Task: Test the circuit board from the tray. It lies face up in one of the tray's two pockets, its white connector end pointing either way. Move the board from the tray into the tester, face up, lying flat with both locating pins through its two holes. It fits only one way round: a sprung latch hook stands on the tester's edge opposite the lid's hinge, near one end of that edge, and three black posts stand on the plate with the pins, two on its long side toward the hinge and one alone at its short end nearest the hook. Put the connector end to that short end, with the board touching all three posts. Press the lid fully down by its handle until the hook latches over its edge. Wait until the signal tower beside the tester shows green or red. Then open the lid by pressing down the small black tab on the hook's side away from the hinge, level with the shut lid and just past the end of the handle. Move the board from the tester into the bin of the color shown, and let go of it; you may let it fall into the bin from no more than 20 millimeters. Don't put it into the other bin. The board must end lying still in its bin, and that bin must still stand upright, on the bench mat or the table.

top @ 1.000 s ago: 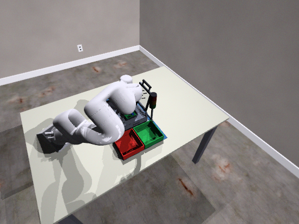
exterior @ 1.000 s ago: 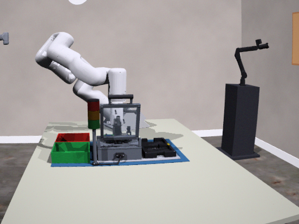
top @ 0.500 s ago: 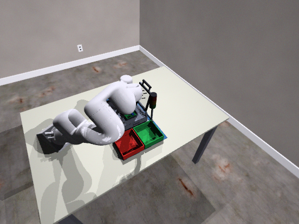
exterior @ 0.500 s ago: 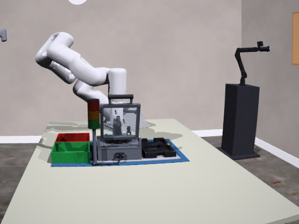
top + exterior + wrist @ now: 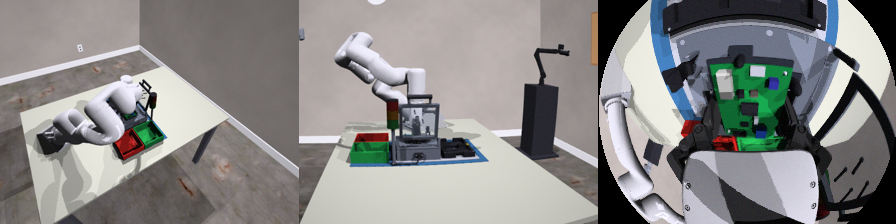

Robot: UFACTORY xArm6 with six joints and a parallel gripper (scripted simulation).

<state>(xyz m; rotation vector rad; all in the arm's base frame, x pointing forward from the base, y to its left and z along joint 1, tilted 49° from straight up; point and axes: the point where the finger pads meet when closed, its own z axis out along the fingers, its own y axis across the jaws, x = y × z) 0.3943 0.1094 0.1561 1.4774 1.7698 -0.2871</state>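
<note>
Right now the green circuit board is right at my hand. The rest, counted from my hand: tester plate 1 cm to the left, 1 cm below, 1 cm ahead; green bin 20 cm to the right, 6 cm below, 5 cm ahead; clear lid 12 cm ahead, 11 cm above.
</note>
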